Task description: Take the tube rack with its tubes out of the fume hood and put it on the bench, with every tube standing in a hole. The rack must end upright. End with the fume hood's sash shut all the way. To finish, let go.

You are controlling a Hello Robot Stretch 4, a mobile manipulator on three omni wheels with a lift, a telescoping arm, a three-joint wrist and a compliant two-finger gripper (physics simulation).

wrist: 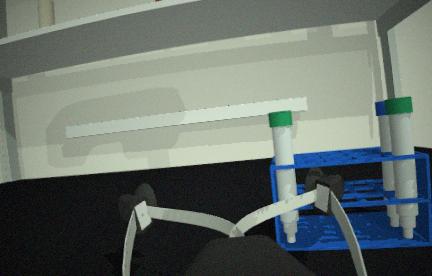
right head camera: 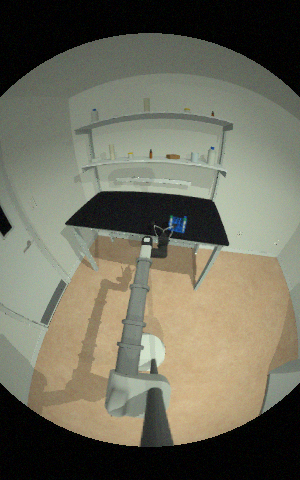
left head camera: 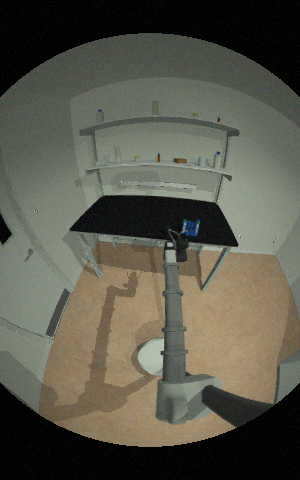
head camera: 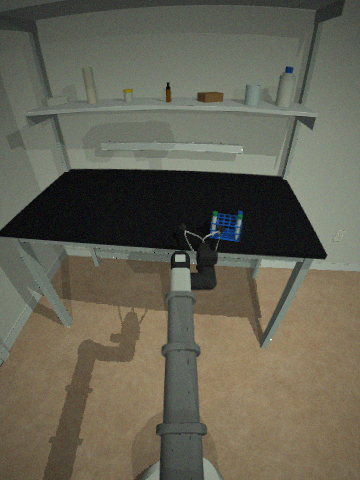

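Where they show: gripper, fingertip midpoint: (wrist: pixel 230 191) (right head camera: pixel 163 222) (left head camera: pixel 176 226) (head camera: pixel 201 225); robot's base, link origin: (right head camera: pixel 144 350) (left head camera: pixel 158 355).
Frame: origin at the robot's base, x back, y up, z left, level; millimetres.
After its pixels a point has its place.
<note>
The blue tube rack (head camera: pixel 227 238) @(y 889, x -867, z -202 mm) (left head camera: pixel 191 228) @(y 923, x -893, z -210 mm) (right head camera: pixel 177 225) @(y 926, x -883, z -198 mm) (wrist: pixel 340 241) @(y 889, x -873, z -182 mm) stands upright on the black bench top (head camera: pixel 135 200) @(y 886, x -1201, z 240 mm) (left head camera: pixel 130 215) @(y 887, x -1126, z 311 mm) (right head camera: pixel 125 210) @(y 886, x -1137, z 277 mm) (wrist: pixel 65 220) @(y 887, x -1031, z 168 mm), right of centre near the front edge. A green-capped tube (head camera: pixel 214 221) @(y 970, x -879, z -141 mm) (wrist: pixel 283 145) @(y 980, x -878, z -139 mm) stands in its left end. Another green-capped tube (head camera: pixel 239 229) @(y 947, x -855, z -243 mm) (wrist: pixel 403 135) @(y 978, x -856, z -235 mm) and a blue-capped tube (wrist: pixel 384 132) @(y 980, x -884, z -237 mm) stand at its right end. My gripper (head camera: pixel 202 229) @(y 941, x -895, z -89 mm) (right head camera: pixel 163 226) @(y 941, x -895, z -89 mm) (wrist: pixel 230 191) @(y 941, x -895, z -89 mm) is open. Its right fingertip overlaps the rack's left part in the wrist view; contact is unclear. Its left fingertip is left of the rack. The fume hood and sash do not show.
A shelf (head camera: pixel 165 106) (wrist: pixel 150 30) with bottles, a brown box (head camera: pixel 210 97) @(y 1367, x -1392, z -157 mm) and cups hangs above the back of the bench. A white rail (head camera: pixel 172 147) @(y 1056, x -1559, z 44 mm) (wrist: pixel 185 118) @(y 1056, x -1557, z 30 mm) is on the wall below it. The telescoping arm (head camera: pixel 181 370) @(y 1047, x -269, z -2 mm) reaches up to the bench's front edge.
</note>
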